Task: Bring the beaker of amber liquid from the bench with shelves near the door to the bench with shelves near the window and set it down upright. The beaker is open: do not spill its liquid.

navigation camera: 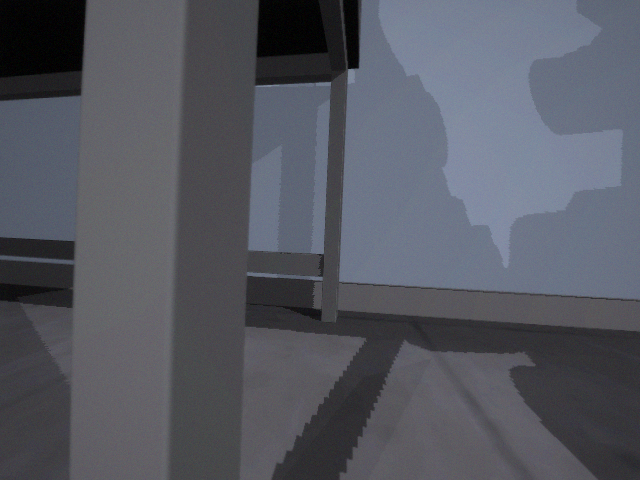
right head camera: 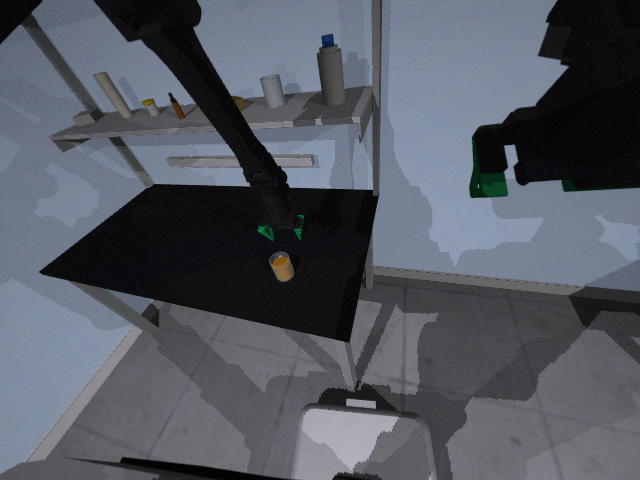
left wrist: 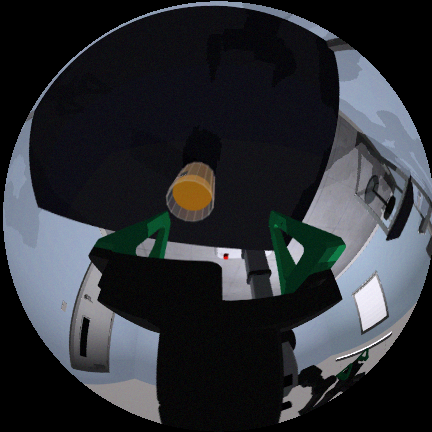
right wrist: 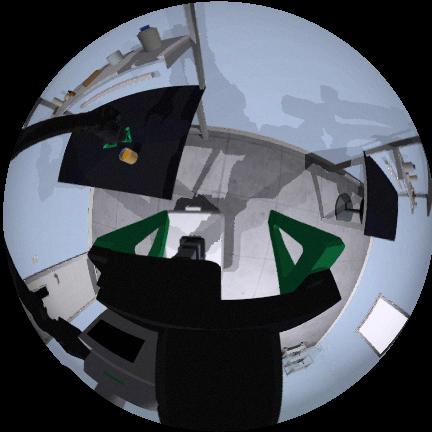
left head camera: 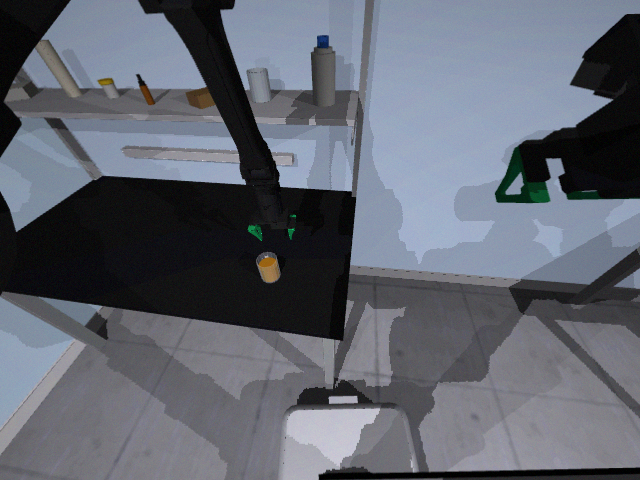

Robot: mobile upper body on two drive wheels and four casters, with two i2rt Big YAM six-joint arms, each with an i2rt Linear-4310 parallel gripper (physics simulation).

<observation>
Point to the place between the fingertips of my left gripper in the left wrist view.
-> At 219, 215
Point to a window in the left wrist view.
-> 369, 298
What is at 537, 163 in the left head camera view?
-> My right gripper.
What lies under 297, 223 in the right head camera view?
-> My left gripper.
</observation>
